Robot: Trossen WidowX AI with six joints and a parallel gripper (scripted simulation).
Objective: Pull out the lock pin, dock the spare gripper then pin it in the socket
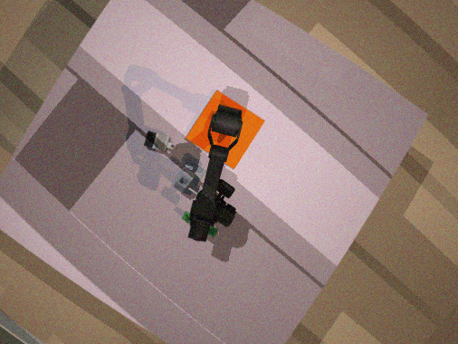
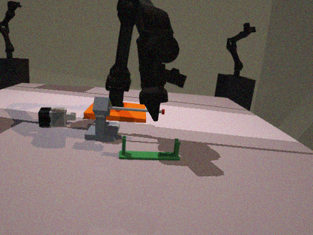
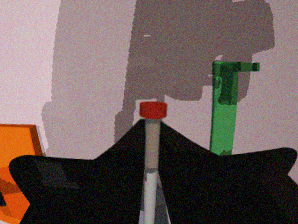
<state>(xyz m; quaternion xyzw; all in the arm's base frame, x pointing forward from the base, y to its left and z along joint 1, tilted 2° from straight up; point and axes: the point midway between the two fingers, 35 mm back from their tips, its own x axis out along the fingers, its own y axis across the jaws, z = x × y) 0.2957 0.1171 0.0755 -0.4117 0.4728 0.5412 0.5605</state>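
The green rack is 90 mm ahead of my gripper tip, 20 mm to the right of it and 30 mm below it. The rest, counted from my gripper tip: grey mount: 20 mm behind, 140 mm to the right, 10 mm below; then spare gripper: 100 mm behind, 290 mm to the right, 40 mm below.
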